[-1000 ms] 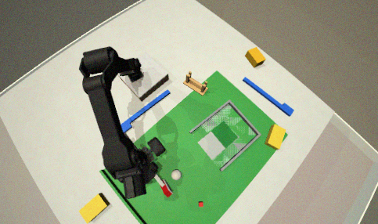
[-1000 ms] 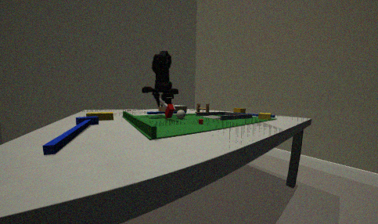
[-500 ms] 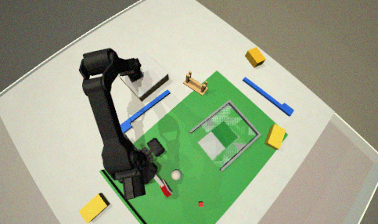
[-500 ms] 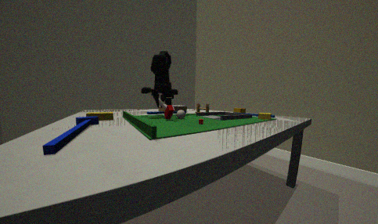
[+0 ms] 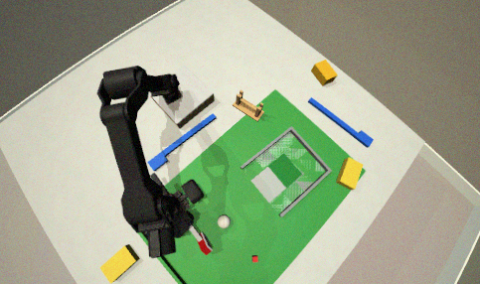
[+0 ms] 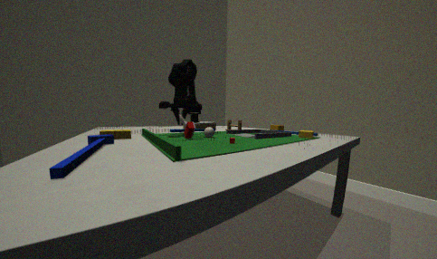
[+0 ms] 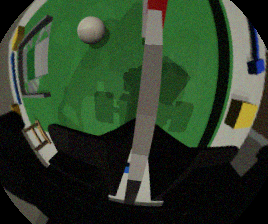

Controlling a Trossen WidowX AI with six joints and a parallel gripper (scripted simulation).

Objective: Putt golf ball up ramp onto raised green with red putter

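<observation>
Right now my gripper tip is 120 mm short of the white golf ball, 100 mm to the right of it and 20 mm above it. From my gripper tip the other things lie so: wooden putter stand (390 mm to the left, 190 mm behind, 10 mm below); small red marker (270 mm ahead, 120 mm to the left, 40 mm below); green mat (230 mm to the left, 100 mm ahead, 50 mm below).
</observation>
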